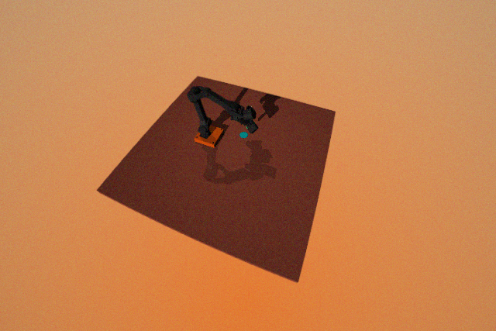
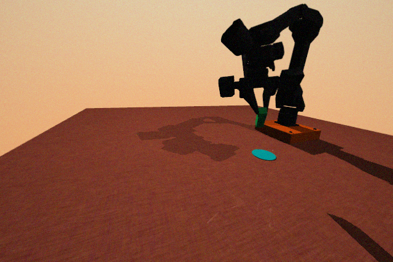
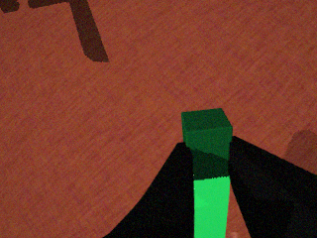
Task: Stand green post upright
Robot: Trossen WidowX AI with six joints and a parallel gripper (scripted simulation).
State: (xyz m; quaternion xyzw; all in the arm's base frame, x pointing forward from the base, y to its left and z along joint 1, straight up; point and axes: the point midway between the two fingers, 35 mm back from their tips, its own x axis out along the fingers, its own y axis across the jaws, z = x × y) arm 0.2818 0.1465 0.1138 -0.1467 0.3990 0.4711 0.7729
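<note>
Now: gripper tip 50 mm past the cyan circle, 30 mm to the left of it and 120 mm above it. The rest, counted from my gripper tip: green post: 10 mm behind, 10 mm to the right, 10 mm below.
</note>
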